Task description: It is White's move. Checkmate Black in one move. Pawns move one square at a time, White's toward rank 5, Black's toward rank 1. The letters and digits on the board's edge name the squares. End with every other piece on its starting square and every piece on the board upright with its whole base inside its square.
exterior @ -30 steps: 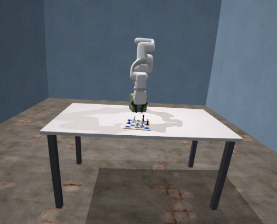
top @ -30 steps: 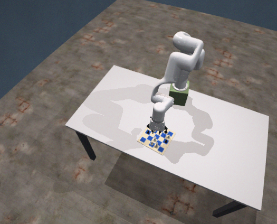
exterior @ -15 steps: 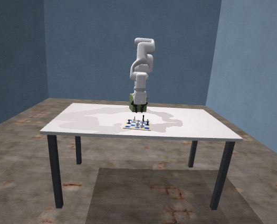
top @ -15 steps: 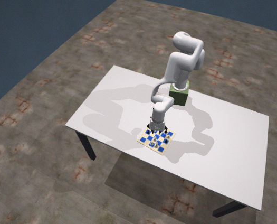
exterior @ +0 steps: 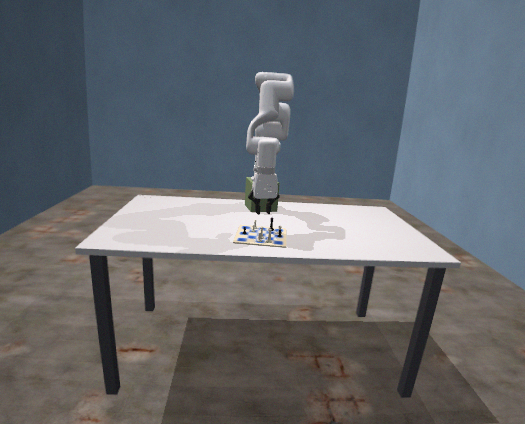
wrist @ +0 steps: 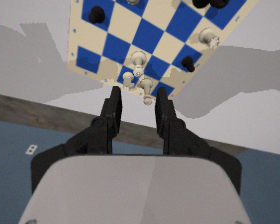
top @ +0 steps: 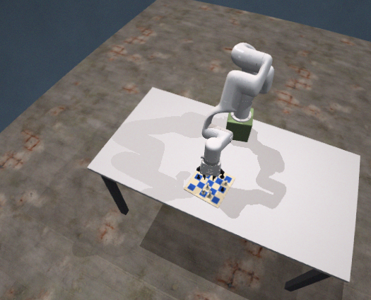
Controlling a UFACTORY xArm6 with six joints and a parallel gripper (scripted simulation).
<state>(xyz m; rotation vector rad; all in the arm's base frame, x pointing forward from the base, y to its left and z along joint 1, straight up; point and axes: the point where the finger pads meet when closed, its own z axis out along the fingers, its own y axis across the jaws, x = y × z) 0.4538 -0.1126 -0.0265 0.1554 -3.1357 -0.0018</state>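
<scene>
Now: the cream chessboard 13 cm below my hand, 3 cm behind it and 1 cm to the left of it. From my hand the other things lie so: tall black piece 10 cm below, 9 cm behind, 7 cm to the left.
</scene>
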